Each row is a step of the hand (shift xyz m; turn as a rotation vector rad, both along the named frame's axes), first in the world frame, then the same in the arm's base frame.
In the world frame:
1: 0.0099 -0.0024 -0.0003 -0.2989 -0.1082 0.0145
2: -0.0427 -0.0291 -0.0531 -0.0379 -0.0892 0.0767
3: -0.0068 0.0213 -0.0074 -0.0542 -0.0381 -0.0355
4: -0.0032 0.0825 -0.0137 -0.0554 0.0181 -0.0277
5: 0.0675 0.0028 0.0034 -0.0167 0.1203 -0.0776
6: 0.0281 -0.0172 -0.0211 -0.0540 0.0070 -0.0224
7: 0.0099 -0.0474 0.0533 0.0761 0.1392 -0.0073
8: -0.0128 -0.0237 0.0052 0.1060 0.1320 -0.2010
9: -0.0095 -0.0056 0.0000 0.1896 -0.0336 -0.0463
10: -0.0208 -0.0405 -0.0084 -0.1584 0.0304 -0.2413
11: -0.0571 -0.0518 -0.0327 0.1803 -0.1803 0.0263
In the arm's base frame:
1: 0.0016 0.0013 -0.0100 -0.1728 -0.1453 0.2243
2: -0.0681 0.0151 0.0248 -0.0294 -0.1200 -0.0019
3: 0.0081 0.0162 0.0151 -0.0678 -0.0066 0.0318
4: 0.0489 0.0565 0.0378 -0.0236 0.0185 0.0571
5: 0.0278 0.0154 -0.0597 0.0317 0.1249 0.0645
6: -0.0152 0.0138 -0.0333 -0.0278 0.0084 0.0512
7: 0.0026 -0.0664 -0.0279 0.1208 0.1027 -0.0095
8: -0.0181 -0.0206 0.0016 0.0075 0.2589 -0.0444
9: -0.0073 -0.0055 0.0062 0.0145 0.0639 -0.1869
10: -0.0411 -0.0212 0.0013 -0.1821 0.1690 0.1501
11: -0.0768 -0.0173 0.0287 -0.0481 -0.0782 -0.2393

